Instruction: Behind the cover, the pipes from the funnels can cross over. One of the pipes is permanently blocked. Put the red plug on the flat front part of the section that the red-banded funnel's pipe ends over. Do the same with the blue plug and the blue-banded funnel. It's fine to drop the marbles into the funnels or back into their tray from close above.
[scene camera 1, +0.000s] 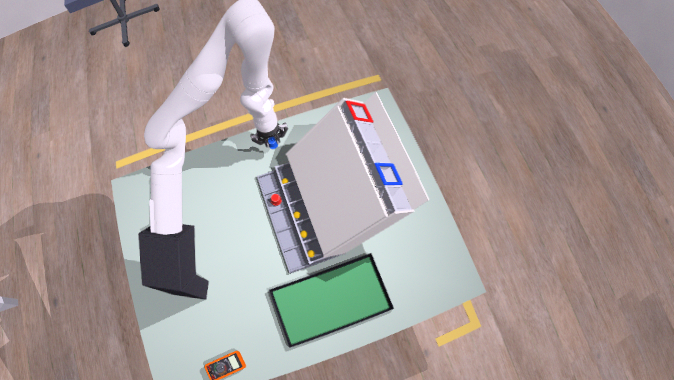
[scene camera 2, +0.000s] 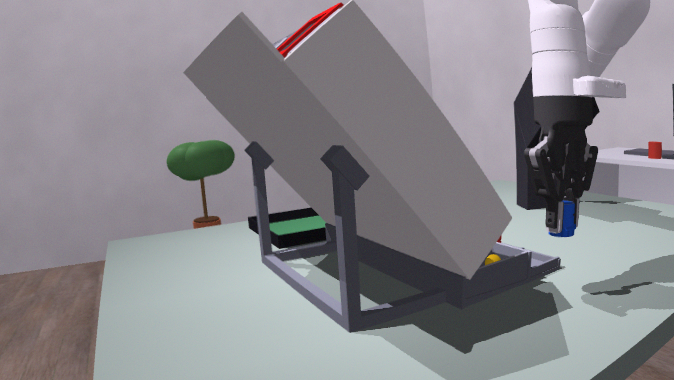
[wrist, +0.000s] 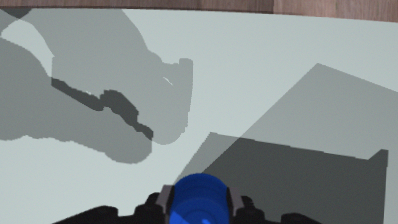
Scene:
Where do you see my gripper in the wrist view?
200, 202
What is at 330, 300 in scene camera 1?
A green tray.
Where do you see my gripper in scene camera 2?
562, 229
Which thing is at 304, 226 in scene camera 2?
A green tray.

